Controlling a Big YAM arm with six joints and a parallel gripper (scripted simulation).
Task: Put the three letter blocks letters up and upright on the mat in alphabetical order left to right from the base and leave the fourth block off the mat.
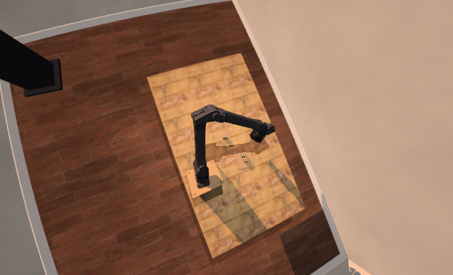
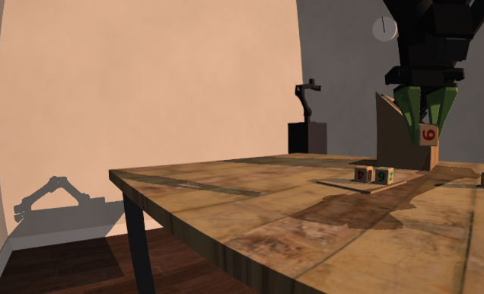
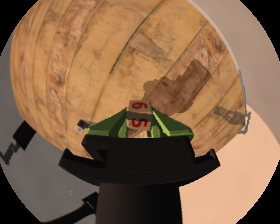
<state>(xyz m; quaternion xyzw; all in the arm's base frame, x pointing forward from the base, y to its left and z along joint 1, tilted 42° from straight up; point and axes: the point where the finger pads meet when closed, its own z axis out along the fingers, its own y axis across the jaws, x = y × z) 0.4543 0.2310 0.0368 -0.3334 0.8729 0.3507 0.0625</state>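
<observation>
Right now the thin brown mat is 160 mm to the right of my hand, 90 mm below it and 90 mm behind it. Round my hand: block (110 mm to the right, 100 mm behind, 80 mm below).
</observation>
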